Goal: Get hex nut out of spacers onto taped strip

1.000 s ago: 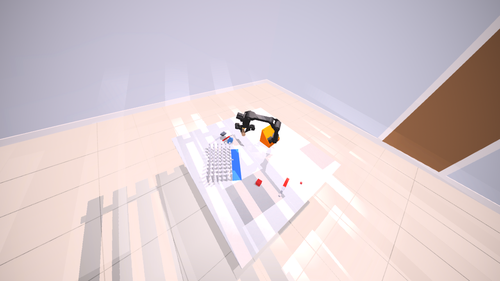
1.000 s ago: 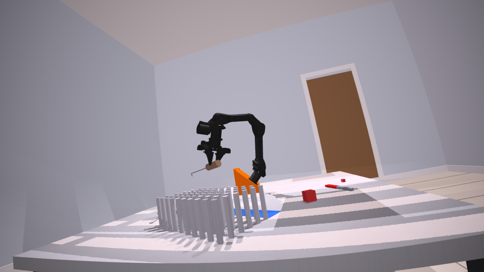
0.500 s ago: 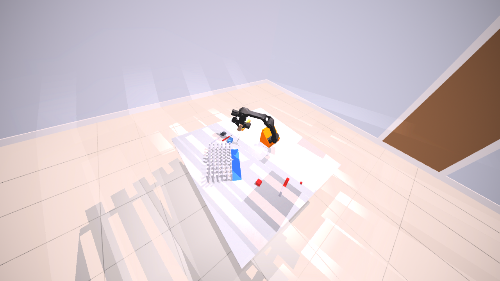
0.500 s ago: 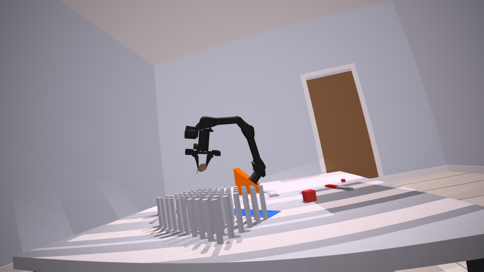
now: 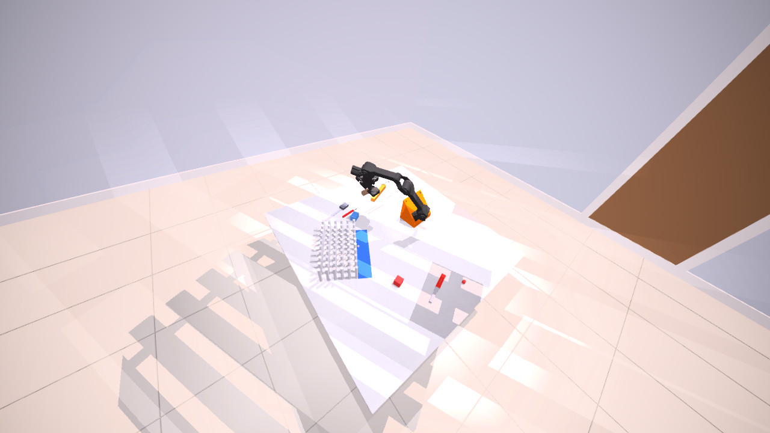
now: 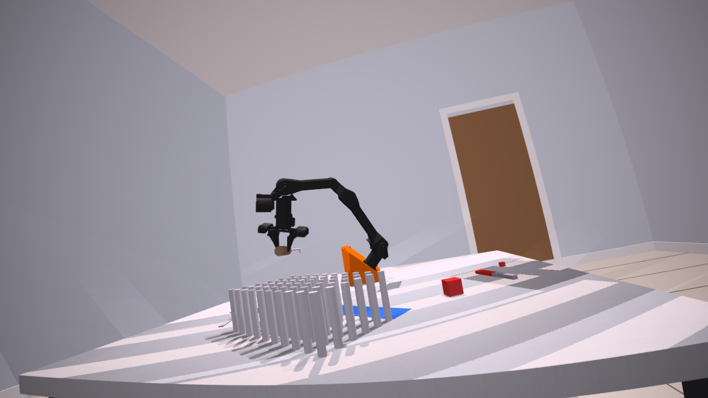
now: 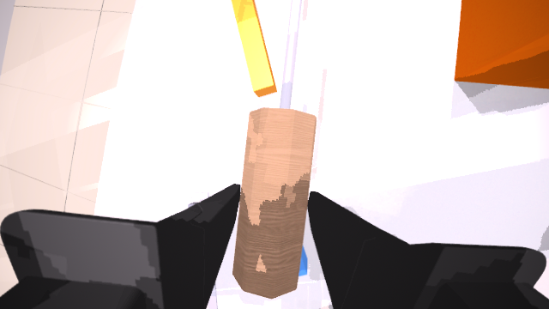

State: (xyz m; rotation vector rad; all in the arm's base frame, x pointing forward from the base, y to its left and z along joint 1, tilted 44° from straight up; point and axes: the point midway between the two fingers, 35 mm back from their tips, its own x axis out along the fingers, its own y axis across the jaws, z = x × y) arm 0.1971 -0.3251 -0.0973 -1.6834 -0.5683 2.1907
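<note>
The thin red stick lies 180 mm below my gripper tip, 80 mm ahead of it and 70 mm to the right of it. From my gripper tip the other things lie so: blue block: 170 mm below, 120 mm ahead; blue taped strip: 270 mm ahead, 260 mm to the left, 190 mm below; yellow bar: 220 mm behind, 170 mm below, 90 mm to the right.
</note>
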